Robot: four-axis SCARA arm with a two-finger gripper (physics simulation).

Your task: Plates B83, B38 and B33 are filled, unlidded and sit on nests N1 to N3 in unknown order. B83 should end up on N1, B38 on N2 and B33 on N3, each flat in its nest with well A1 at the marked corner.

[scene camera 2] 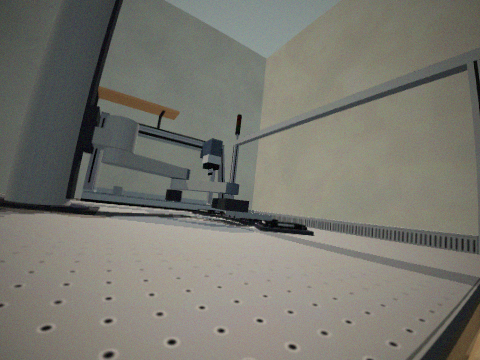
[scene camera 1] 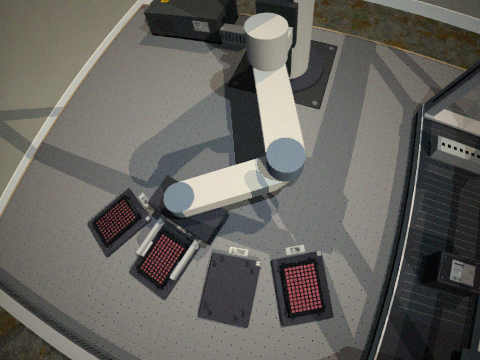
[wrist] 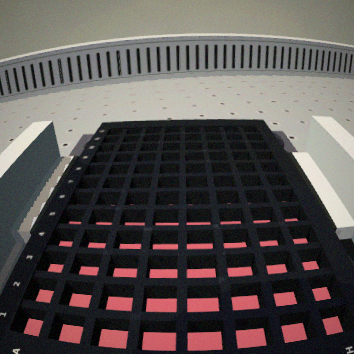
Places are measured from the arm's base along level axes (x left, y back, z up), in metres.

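Pixels of known places: gripper, fingertip midpoint: (scene camera 2: pixel 264 216) (scene camera 1: pixel 155 266) (wrist: pixel 181 138).
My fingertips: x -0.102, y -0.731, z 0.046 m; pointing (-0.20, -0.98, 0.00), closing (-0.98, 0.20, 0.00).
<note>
Behind a point stands the place of what it marks.
My gripper (scene camera 1: pixel 162 259) @(y -0.731, x -0.102, z 0.046 m) (wrist: pixel 181 138) @(y -0.731, x -0.102, z 0.046 m) is shut on a black plate with pink-filled wells (scene camera 1: pixel 161 254) @(y -0.697, x -0.101, z 0.041 m) (wrist: pixel 182 232) @(y -0.687, x -0.093, z 0.041 m), low over the second nest from the left (scene camera 1: pixel 164 293) @(y -0.784, x -0.060, z 0.025 m). Its fingers lie along the plate's long sides; exact seating cannot be told. In the wrist view, A and 1 are printed at the plate's near left corner. A filled plate (scene camera 1: pixel 117 220) @(y -0.663, x -0.264, z 0.033 m) sits on the leftmost nest (scene camera 1: pixel 108 249) @(y -0.746, x -0.256, z 0.025 m). Another filled plate (scene camera 1: pixel 303 287) @(y -0.650, x 0.247, z 0.039 m) sits on the rightmost nest (scene camera 1: pixel 327 312) @(y -0.688, x 0.322, z 0.025 m), whose label seems to read N1. Plate names are not readable.
An empty nest (scene camera 1: pixel 228 290) @(y -0.716, x 0.085, z 0.025 m) lies between the held plate and the rightmost nest. The arm's forearm (scene camera 1: pixel 227 189) @(y -0.519, x 0.024, z 0.158 m) reaches in from the upper right. A dark box (scene camera 1: pixel 187 21) @(y 0.035, x -0.366, z 0.104 m) stands at the back left. A dark framed area with a labelled device (scene camera 1: pixel 457 270) @(y -0.528, x 0.561, z 0.133 m) is at right.
</note>
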